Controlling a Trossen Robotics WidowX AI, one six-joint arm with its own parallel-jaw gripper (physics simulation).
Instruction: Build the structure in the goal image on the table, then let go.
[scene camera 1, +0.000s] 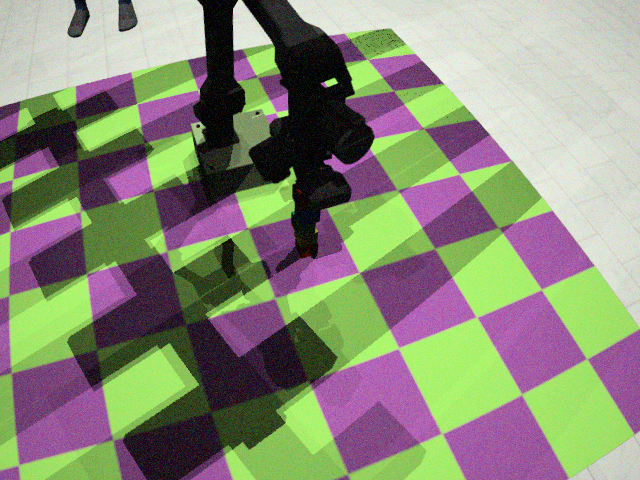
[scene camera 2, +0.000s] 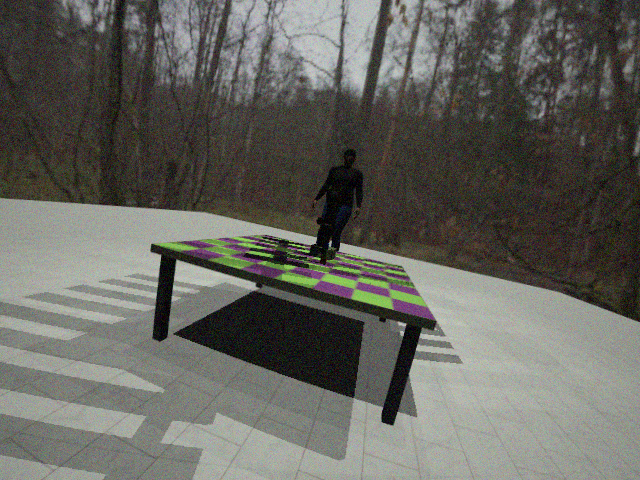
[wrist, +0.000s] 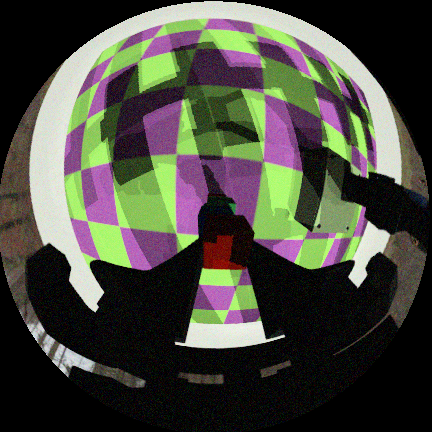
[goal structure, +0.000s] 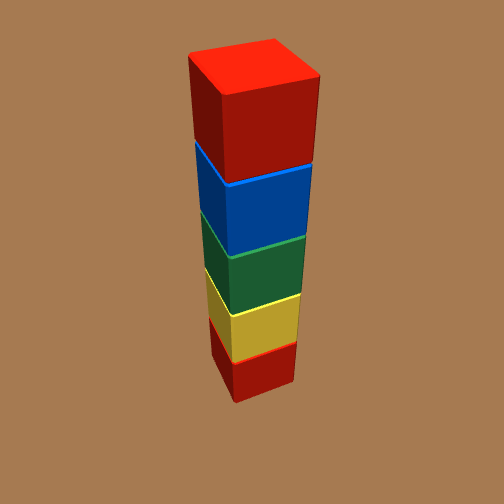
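Seen in the pictures: gripper, between the fingertips: (scene camera 2: 327, 240) (wrist: 224, 242); arm's base, origin of its link: (scene camera 1: 220, 136) (scene camera 2: 321, 245) (wrist: 349, 186).
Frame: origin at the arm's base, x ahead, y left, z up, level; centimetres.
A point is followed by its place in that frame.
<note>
My gripper (scene camera 1: 309, 198) @[x 28.1, y 7.0, z 7.5 cm] (wrist: 224, 242) @[x 28.1, y 7.0, z 7.5 cm] is shut on a red cube (scene camera 1: 298, 196) @[x 29.2, y 5.0, z 9.2 cm] (wrist: 218, 250) @[x 28.7, y 6.5, z 9.3 cm], pointing down over a narrow upright stack. In scene camera 1 the stack is in deep shadow: a blue cube (scene camera 1: 305, 215) @[x 30.5, y 5.8, z 5.5 cm] at its top, a dark green one under it, then a yellow cube (scene camera 1: 309, 238) @[x 30.1, y 7.1, z -1.8 cm] and a red cube at the bottom (scene camera 1: 308, 253) @[x 30.2, y 7.0, z -6.1 cm] on the table. In the wrist view the held cube partly covers the dark blue cube (wrist: 207, 220) @[x 29.5, y 5.0, z 7.8 cm], with a bit of the green cube (wrist: 227, 204) @[x 27.5, y 5.2, z 2.6 cm] beyond. Whether the held cube touches the blue one cannot be told. In scene camera 2 the stack is too small and dark to make out.
The table (scene camera 1: 439, 372) @[x 60.1, y 17.7, z -7.2 cm] (scene camera 2: 372, 299) @[x 80.2, y 36.6, z -7.2 cm] has a green and purple checkered top with strong shadows. The arm's grey base block (scene camera 1: 251, 133) @[x 1.5, y 6.3, z -0.1 cm] (wrist: 332, 205) @[x 5.9, y 4.8, z -0.1 cm] stands close behind the stack. A person (scene camera 2: 343, 186) stands beyond the table.
</note>
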